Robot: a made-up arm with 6 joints. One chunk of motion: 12 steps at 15 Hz.
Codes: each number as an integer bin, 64 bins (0 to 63) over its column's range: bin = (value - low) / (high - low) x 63, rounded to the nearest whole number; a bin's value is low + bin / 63 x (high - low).
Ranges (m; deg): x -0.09..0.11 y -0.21..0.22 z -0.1..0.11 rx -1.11..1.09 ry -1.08..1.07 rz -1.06..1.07
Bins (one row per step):
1: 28 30 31 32 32 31
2: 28 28 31 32 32 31
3: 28 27 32 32 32 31
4: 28 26 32 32 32 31
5: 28 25 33 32 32 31
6: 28 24 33 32 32 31
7: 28 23 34 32 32 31
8: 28 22 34 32 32 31
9: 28 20 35 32 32 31
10: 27 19 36 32 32 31
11: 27 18 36 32 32 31
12: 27 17 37 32 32 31
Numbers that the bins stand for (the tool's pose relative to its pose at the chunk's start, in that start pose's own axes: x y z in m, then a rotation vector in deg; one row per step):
1: -0.0011 -0.0052 0.0033 0.01 0.01 -0.01
2: -0.0011 -0.0189 0.0033 0.01 0.01 -0.01
3: -0.0011 -0.0257 0.0067 0.01 0.01 -0.01
4: -0.0011 -0.0325 0.0067 0.01 0.01 -0.01
5: -0.0011 -0.0394 0.0100 0.01 0.01 -0.01
6: -0.0011 -0.0462 0.0100 0.01 0.01 -0.01
7: -0.0011 -0.0530 0.0133 0.01 0.01 -0.01
8: -0.0011 -0.0598 0.0133 0.01 0.01 -0.01
9: -0.0011 -0.0735 0.0167 0.01 0.01 -0.01
10: -0.0043 -0.0803 0.0200 0.01 0.01 -0.01
11: -0.0043 -0.0871 0.0200 0.01 0.01 -0.01
12: -0.0043 -0.0940 0.0233 0.01 0.01 -0.01

